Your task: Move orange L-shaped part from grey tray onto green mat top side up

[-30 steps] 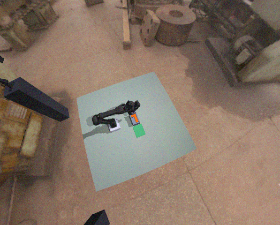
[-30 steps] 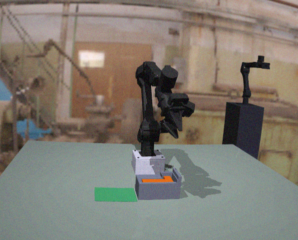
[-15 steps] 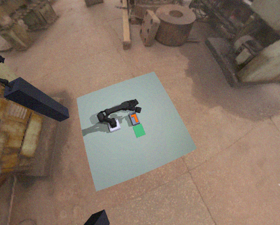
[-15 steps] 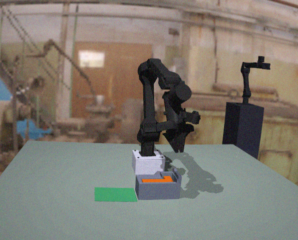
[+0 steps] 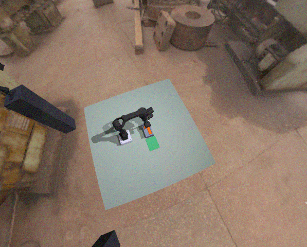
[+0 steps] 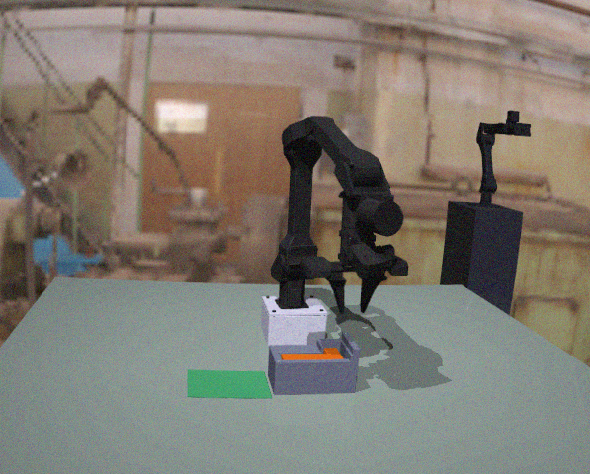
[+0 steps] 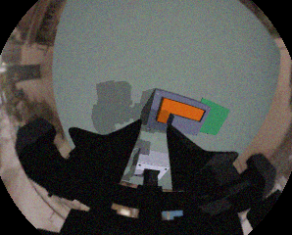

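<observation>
Right now the orange l-shaped part is 10 mm behind my gripper tip, 50 mm to the right of it and 100 mm below it. The rest, counted from my gripper tip: green mat 20 mm behind, 220 mm to the right, 160 mm below.
</observation>
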